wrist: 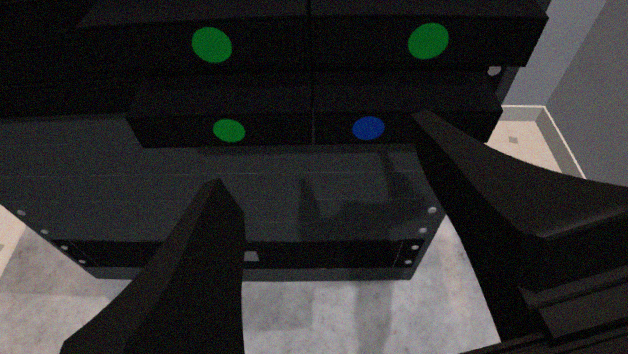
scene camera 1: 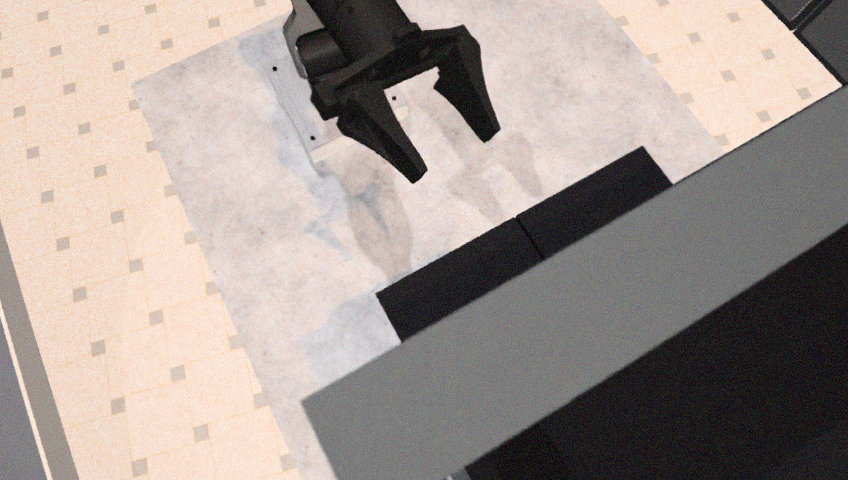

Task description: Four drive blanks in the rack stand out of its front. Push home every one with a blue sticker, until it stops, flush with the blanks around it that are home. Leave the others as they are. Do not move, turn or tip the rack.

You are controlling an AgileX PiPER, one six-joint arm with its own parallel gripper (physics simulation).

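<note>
The rack (scene camera 1: 565, 297) (wrist: 270, 200) shows its grey top in the scene view and its dark front in the wrist view. Four blanks stand out in two rows: upper left with a green sticker (wrist: 212, 45), upper right with a green sticker (wrist: 428, 41), lower left with a green sticker (wrist: 229, 130), and lower right with a blue sticker (wrist: 368, 128). From above, two dark blanks show, their stickers hidden. My gripper (scene camera 1: 454, 159) (wrist: 319, 167) is open and empty, apart from those blanks. In the wrist view its right fingertip overlaps the blue-stickered blank, right of the sticker.
The arm's pale base plate (scene camera 1: 294, 113) is partly hidden behind the arm. A pale mottled mat (scene camera 1: 238, 237) lies under the arm and in front of the rack. Tiled floor (scene camera 1: 71, 267) surrounds it. Dark furniture (scene camera 1: 827, 47) stands at the upper right, and walls (wrist: 590, 90) show beyond the rack.
</note>
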